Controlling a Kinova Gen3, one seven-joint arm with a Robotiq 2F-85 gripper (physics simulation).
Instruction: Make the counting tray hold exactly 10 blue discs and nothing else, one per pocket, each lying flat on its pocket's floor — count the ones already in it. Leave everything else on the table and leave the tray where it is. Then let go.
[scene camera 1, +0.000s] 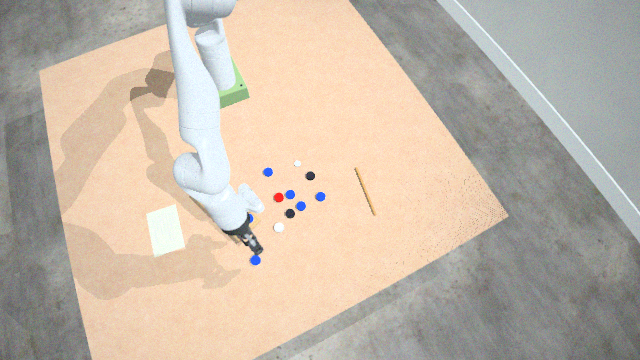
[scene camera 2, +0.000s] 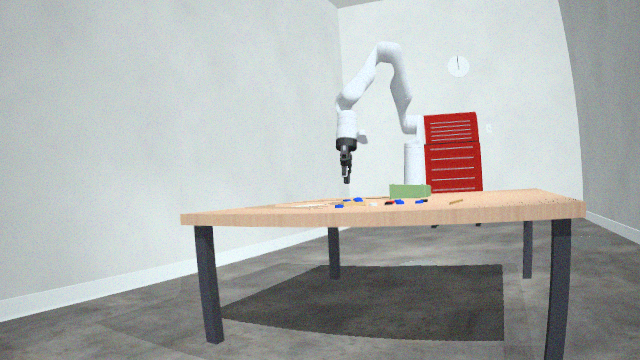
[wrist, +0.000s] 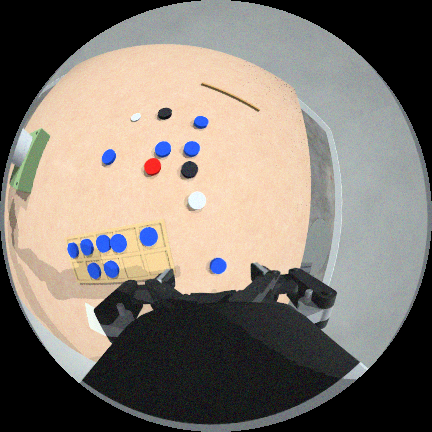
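The tan two-row tray (wrist: 166, 242) (scene camera 2: 354, 204) lies left of my gripper in the wrist view. Its far row holds a blue disc (wrist: 148, 236) in the rightmost pocket and several more leftward; the fourth disc from left (wrist: 118, 243) sits close against the third, and I cannot tell if it is flat. The near row holds two discs (wrist: 94, 270) (wrist: 111, 269); its two rightmost pockets are empty. A loose blue disc (scene camera 1: 255, 260) (wrist: 218, 266) (scene camera 2: 339, 206) lies right of the tray. My gripper (wrist: 212, 274) (scene camera 1: 258, 251) (scene camera 2: 347, 182) is open and empty, high above the table.
More blue discs (wrist: 109, 156) (wrist: 163, 149) (wrist: 192, 148) (wrist: 201, 122) lie farther off, with a red disc (wrist: 152, 166), black discs (wrist: 189, 169) (wrist: 164, 113) and white discs (wrist: 197, 200) (wrist: 135, 117). A thin stick (scene camera 1: 365, 191) and paper (scene camera 1: 165, 230) lie on the table.
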